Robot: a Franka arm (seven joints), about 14 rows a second.
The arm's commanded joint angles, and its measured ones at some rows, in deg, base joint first. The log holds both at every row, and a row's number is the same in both.
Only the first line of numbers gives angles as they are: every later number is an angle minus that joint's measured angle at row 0.
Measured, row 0:
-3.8 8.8 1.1 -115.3 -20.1 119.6 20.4
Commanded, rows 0 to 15:
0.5 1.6 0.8 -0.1 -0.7 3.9 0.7
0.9 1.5 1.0 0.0 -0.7 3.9 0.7
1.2 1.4 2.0 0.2 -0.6 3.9 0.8
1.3 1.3 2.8 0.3 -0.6 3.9 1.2
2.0 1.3 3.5 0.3 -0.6 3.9 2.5
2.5 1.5 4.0 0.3 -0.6 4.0 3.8
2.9 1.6 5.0 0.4 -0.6 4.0 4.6
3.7 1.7 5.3 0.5 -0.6 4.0 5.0
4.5 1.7 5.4 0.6 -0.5 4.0 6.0
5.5 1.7 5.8 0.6 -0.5 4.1 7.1
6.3 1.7 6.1 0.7 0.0 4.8 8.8
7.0 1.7 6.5 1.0 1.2 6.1 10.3
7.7 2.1 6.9 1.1 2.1 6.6 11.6
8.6 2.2 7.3 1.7 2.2 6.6 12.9
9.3 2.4 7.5 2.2 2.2 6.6 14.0
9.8 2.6 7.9 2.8 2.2 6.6 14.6
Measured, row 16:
8.4 0.9 6.8 1.3 -0.6 4.0 12.5
